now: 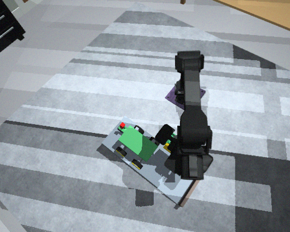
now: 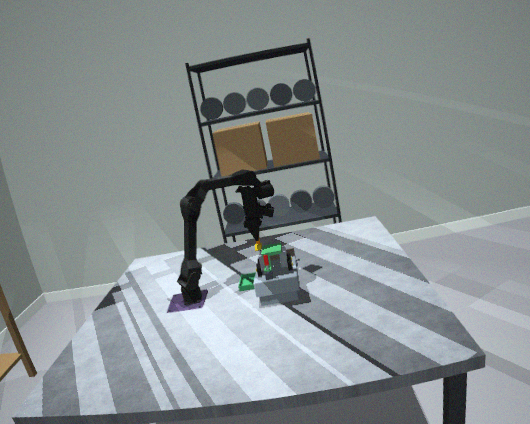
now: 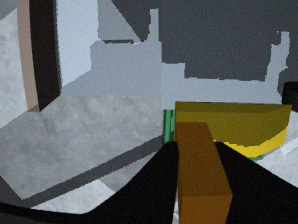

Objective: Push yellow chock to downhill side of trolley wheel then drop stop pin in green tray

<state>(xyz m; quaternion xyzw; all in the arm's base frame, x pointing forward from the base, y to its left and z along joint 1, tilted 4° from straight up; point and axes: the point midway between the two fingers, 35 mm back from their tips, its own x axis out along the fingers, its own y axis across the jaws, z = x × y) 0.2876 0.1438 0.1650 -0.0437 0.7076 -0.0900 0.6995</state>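
My gripper tip is 240 mm to the left of the stop pin, 20 mm short of it and 20 mm above it. Also, from my gripper tip: brown lip 120 mm below, 100 mm to the left, 60 mm ahead; then yellow chock 20 mm to the right, 10 mm below; then green-topped trolley 150 mm to the right, 50 mm ahead, 40 mm below.
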